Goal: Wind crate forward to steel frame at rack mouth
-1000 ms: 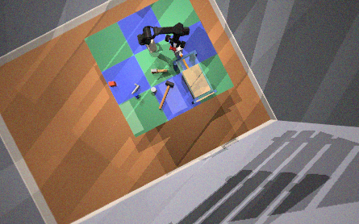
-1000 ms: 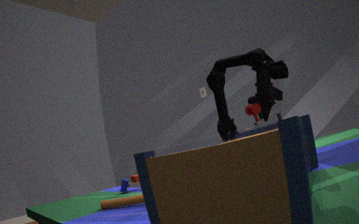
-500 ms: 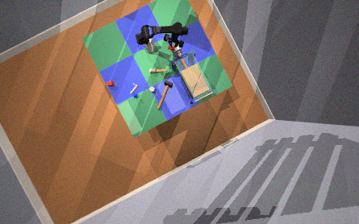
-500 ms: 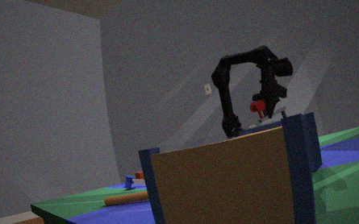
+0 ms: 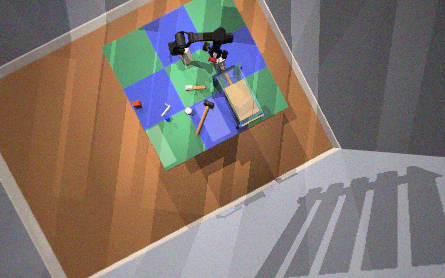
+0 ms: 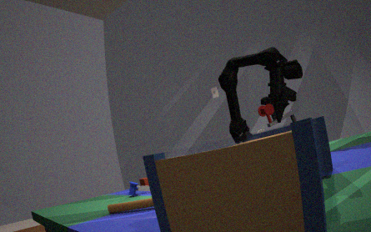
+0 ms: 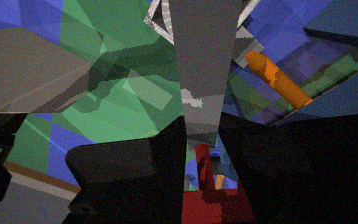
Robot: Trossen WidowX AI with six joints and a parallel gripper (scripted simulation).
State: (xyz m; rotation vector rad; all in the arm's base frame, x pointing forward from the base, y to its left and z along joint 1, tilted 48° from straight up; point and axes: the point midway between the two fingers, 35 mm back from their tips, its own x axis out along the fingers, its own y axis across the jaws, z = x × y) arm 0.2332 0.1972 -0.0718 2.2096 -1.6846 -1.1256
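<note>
Now: gripper tip 4 cm below the red grip, 3 cm to the left of it and 2 cm short of it. Round my gripper tip: blue-framed guard cubby: 36 cm ahead, 10 cm below, 3 cm to the left; winch: 15 cm below, 6 cm behind, 5 cm to the left; blue piece: 61 cm to the right, 15 cm below, 15 cm ahead.
</note>
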